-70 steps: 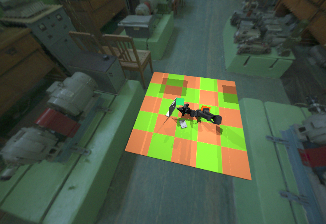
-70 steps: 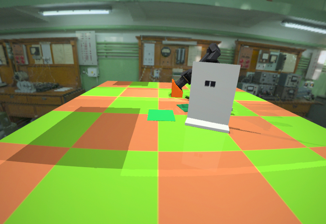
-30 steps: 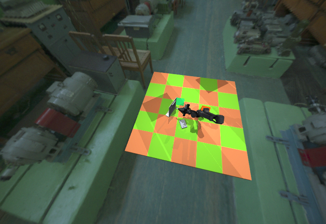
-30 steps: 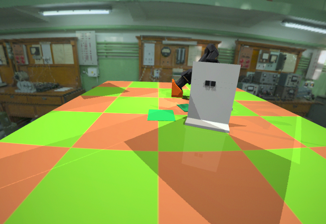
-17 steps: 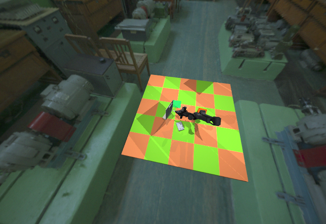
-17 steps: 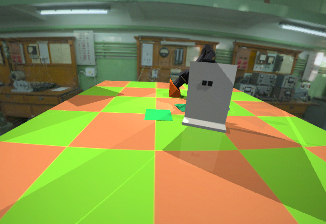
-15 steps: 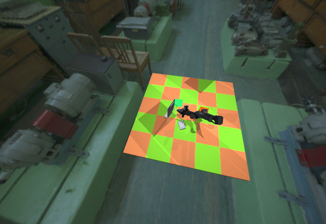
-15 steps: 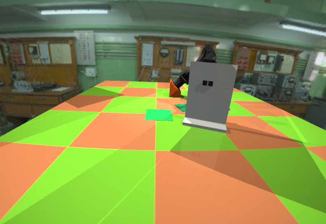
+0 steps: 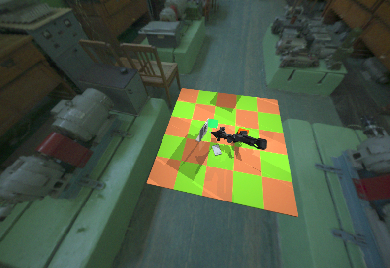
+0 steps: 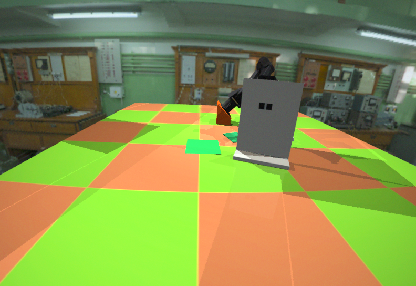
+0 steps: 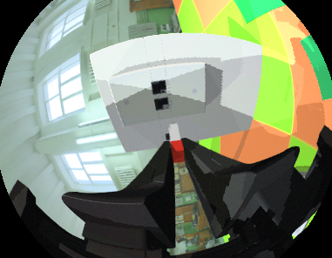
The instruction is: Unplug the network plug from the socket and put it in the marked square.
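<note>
The marked square is 1 cm behind my gripper tip, 22 cm to the right of it and 16 cm below it. The rest, counted from my gripper tip: network plug (right at my gripper tip); upright grey panel (8 cm ahead, 4 cm to the right, 6 cm below).
</note>
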